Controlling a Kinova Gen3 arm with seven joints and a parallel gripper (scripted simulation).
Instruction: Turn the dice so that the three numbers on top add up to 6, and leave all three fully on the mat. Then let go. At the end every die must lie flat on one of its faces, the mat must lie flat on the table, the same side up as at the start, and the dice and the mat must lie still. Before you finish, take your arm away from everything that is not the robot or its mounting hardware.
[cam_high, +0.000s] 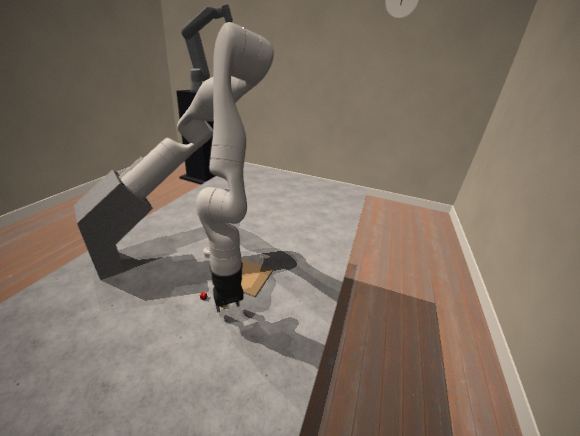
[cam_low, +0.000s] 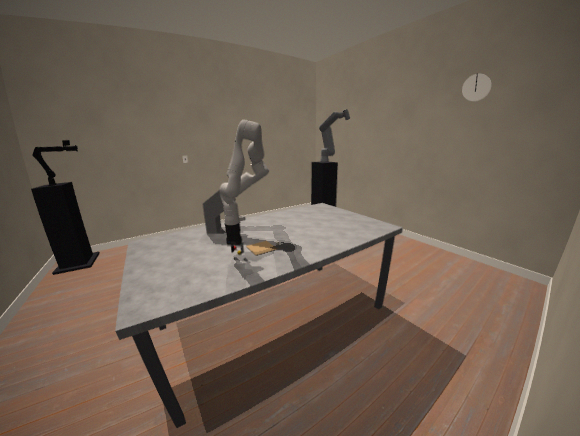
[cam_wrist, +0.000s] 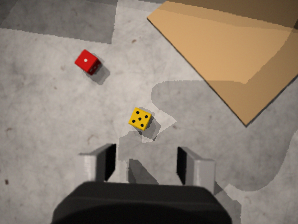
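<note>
My gripper is now 30 mm past the yellow die, 20 mm to the right of it and 40 mm above it. The rest, counted from my hand: tan mat: 40 mm behind, 160 mm to the left, 40 mm below; white die: 30 mm behind, 260 mm to the left, 40 mm below; red die: 100 mm behind, 10 mm to the left, 40 mm below.
</note>
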